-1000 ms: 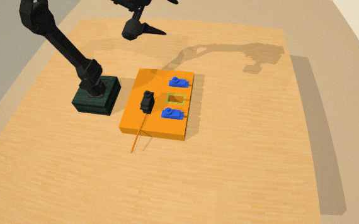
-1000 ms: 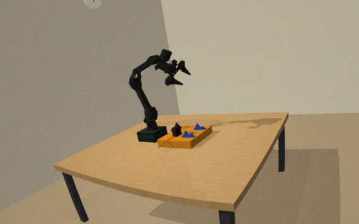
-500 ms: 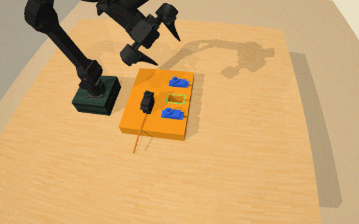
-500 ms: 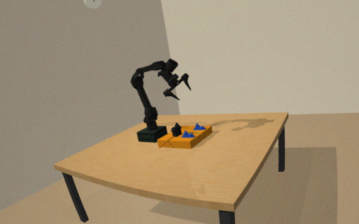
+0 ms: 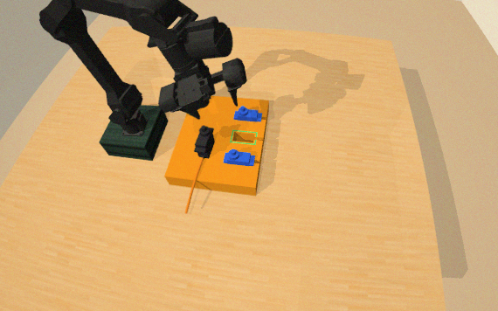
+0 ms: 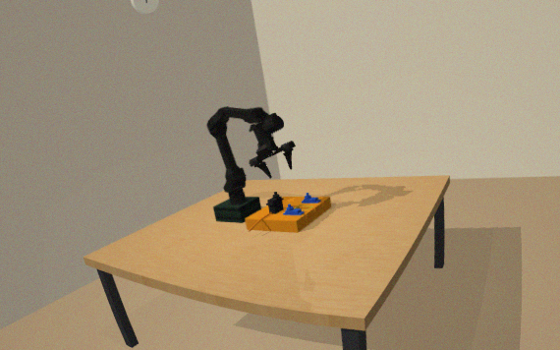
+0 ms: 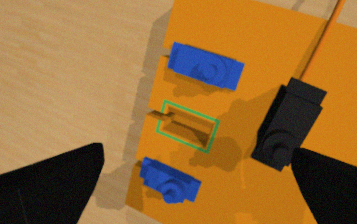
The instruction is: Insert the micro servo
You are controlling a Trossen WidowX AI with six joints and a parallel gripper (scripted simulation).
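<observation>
Right now the orange deck is 6 cm behind my gripper tip, 6 cm to the left of it and 18 cm below it.
</observation>
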